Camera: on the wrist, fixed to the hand. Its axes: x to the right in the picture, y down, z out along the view.
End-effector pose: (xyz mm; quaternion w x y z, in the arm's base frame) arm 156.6 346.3 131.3 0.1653 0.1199 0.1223 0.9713
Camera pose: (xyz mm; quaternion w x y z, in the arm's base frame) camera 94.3 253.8 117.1 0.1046 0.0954 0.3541 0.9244
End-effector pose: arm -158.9 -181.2 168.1 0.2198 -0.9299 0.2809 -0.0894
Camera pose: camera -202.6 -284.8 166.9 0.4148 -0.8390 0.2845 -0.2074
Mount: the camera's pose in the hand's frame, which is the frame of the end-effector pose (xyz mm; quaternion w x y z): 22.0 98.9 -48.7 0.9699 0.2341 0.0639 0.0204
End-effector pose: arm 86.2 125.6 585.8 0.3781 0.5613 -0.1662 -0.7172
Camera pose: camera 164.9 53.5 621.1 0.2606 0.6753 -0.3164 -0.6131
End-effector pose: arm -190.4 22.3 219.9 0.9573 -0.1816 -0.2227 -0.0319
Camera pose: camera -136.4 97.3 155.9 0.9859 0.0455 -0.1586 0.0291
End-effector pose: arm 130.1 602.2 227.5 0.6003 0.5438 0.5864 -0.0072
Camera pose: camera 167.0 688.6 289.2 0.4176 0.6804 0.5943 -0.0973
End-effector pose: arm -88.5 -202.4 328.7 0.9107 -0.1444 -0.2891 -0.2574
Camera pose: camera 3.6 -149.3 292.1 0.9408 0.0837 -0.2795 -0.1726
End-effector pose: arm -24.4 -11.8 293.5 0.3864 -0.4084 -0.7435 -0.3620
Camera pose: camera 68.8 -6.2 356.1 0.5253 -0.2977 -0.7729 -0.1953
